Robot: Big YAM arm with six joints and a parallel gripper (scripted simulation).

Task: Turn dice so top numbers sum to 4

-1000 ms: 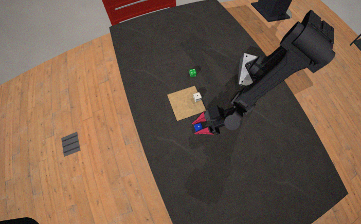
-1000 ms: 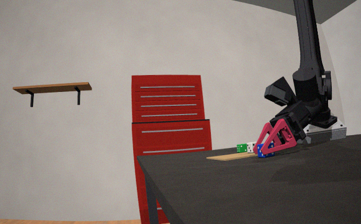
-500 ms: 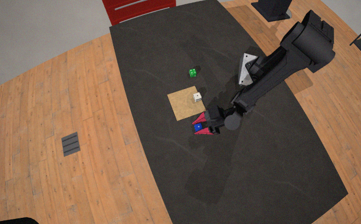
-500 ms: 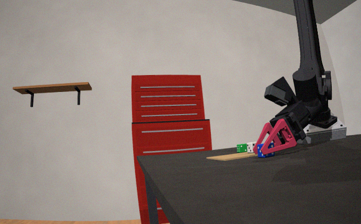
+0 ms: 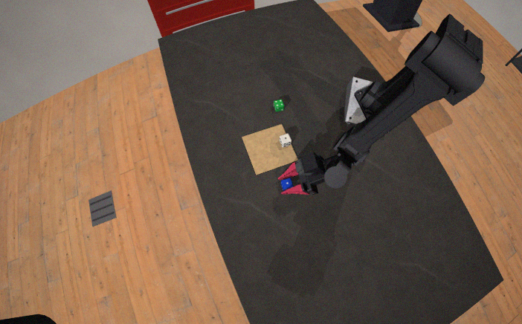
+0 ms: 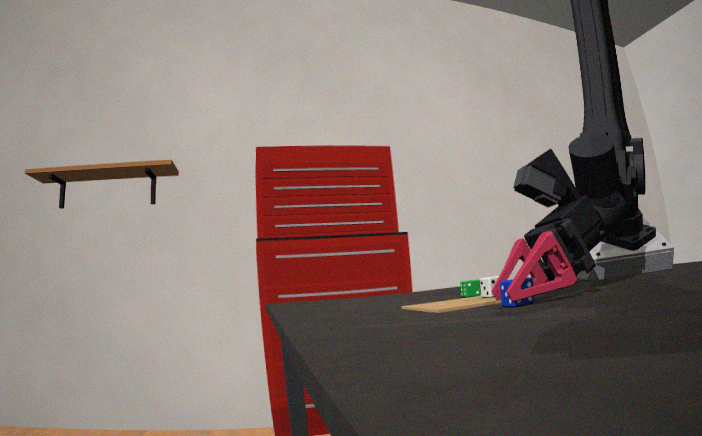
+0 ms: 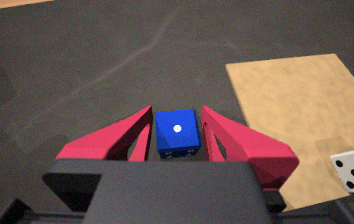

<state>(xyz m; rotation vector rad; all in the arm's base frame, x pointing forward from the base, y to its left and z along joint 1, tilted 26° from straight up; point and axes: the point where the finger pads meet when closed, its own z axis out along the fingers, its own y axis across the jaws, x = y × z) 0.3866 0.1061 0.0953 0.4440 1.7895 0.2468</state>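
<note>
Right now the blue die is 1 cm behind my hand. Also, from my hand: white die (13 cm to the right, 7 cm behind); then green die (27 cm to the right, 10 cm behind); then tan mat (13 cm to the right, 2 cm below, 1 cm behind).
</note>
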